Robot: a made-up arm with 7 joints.
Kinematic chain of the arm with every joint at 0, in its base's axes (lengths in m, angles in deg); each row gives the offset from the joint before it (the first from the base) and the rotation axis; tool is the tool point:
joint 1: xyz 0 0 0.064 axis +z
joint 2: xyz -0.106 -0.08 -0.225 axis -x
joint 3: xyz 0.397 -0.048 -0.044 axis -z
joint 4: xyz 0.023 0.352 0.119 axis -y
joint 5: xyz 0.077 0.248 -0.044 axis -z
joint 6: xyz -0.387 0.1 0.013 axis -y
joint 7: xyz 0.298 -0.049 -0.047 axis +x
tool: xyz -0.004 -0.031 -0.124
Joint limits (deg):
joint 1: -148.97..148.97
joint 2: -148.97..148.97
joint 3: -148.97..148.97
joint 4: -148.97..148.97
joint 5: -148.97..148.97
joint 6: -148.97..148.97
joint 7: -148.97..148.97
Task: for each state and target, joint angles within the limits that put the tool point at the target. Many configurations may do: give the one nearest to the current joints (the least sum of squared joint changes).
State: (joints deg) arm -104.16 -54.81 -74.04 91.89 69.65 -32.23 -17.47
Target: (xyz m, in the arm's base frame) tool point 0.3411 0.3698 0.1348
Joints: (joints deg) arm -108.28 -45.50 -81.50 84.10 65.40 -35.79 -19.17
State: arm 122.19 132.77 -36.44 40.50 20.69 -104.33 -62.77
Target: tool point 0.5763 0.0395 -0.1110
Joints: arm 119.04 125.46 -40.16 25.61 2.56 -101.40 -66.56
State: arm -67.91 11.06 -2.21 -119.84 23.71 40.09 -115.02
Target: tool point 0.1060 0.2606 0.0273
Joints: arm -46.52 -15.05 -51.56 -115.40 22.52 11.84 -103.16
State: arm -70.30 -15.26 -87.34 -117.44 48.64 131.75 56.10
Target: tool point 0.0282 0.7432 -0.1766
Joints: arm -73.17 -6.97 -85.84 -124.81 55.62 121.20 54.11
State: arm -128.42 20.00 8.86 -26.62 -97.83 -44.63 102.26
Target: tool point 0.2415 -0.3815 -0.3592
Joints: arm -110.46 17.52 19.72 -27.37 -76.63 -30.79 106.58
